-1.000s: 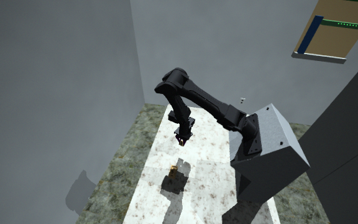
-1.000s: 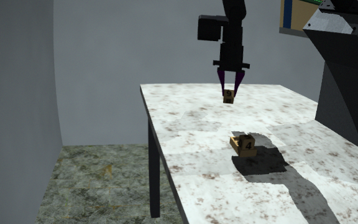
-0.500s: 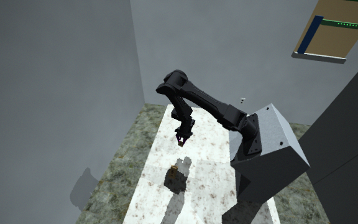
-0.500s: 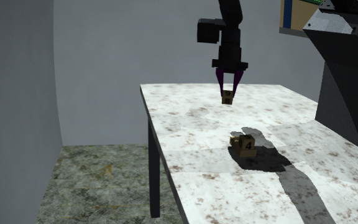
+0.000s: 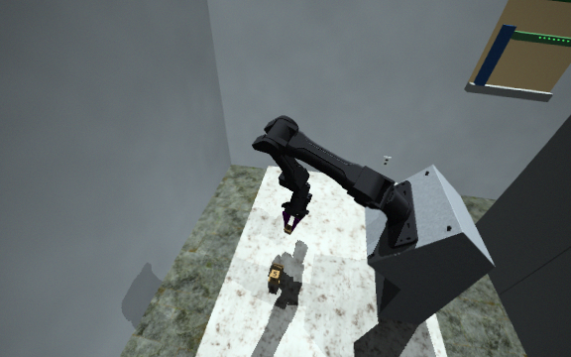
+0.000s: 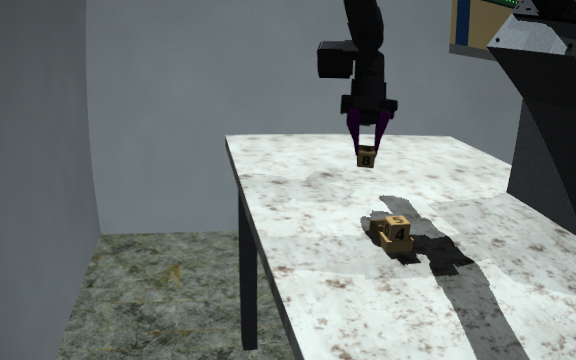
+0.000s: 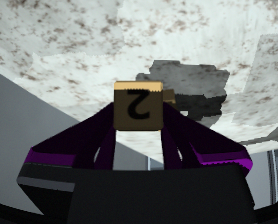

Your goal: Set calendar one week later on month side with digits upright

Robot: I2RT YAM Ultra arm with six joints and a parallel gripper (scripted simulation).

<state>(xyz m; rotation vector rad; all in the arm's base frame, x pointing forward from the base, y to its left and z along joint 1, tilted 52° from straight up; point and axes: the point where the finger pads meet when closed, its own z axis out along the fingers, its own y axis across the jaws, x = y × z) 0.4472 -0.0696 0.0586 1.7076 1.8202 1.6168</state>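
Right now the wooden digit cube is 1 cm below my hand.
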